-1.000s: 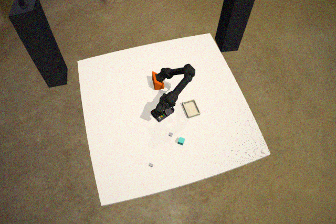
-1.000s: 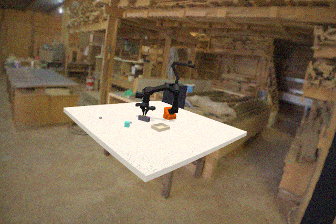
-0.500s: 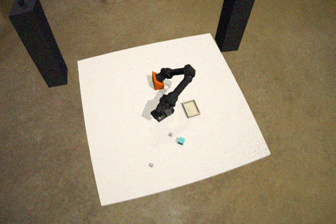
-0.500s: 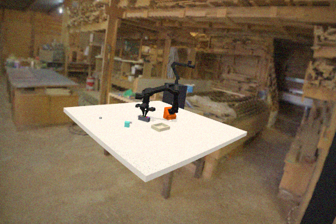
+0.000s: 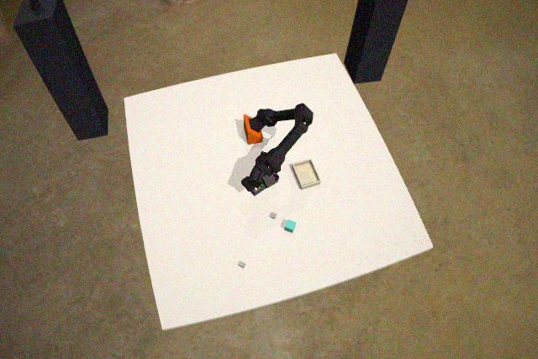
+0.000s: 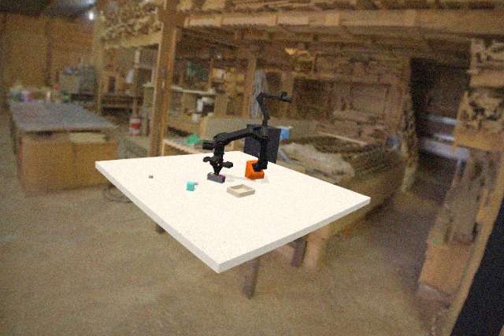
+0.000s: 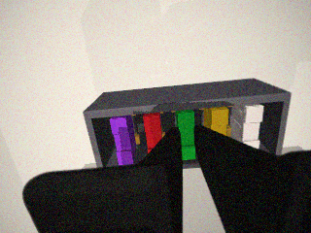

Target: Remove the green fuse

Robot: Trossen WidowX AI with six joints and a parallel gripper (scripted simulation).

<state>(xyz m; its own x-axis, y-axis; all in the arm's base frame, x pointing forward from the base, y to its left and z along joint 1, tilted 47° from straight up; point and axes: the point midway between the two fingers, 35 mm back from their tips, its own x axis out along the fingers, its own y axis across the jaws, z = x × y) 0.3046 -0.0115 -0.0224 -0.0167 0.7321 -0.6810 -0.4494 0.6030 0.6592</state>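
My gripper tip is now 1 cm above the green fuse. Round my gripper tip: beige tray: 2 cm behind, 23 cm to the left, 3 cm below.
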